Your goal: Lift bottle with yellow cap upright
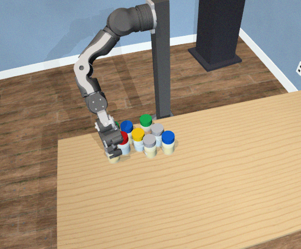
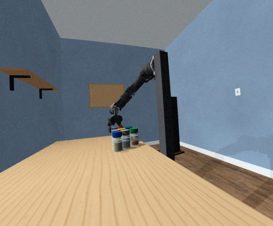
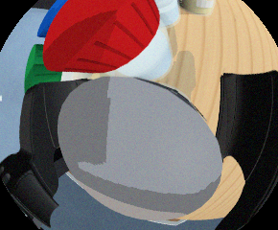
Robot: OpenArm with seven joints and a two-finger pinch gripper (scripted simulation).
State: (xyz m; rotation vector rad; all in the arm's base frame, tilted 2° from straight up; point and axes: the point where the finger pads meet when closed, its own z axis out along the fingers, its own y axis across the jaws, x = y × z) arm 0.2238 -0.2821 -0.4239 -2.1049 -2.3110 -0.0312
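The grey-capped bottle lies 1 cm to the right of my hand and 2 cm below it. From my hand the other things lie so: green-capped bottle 9 cm behind, 3 cm to the left, 2 cm below; then yellow-capped bottle 1 cm behind, 12 cm to the left, 2 cm below.
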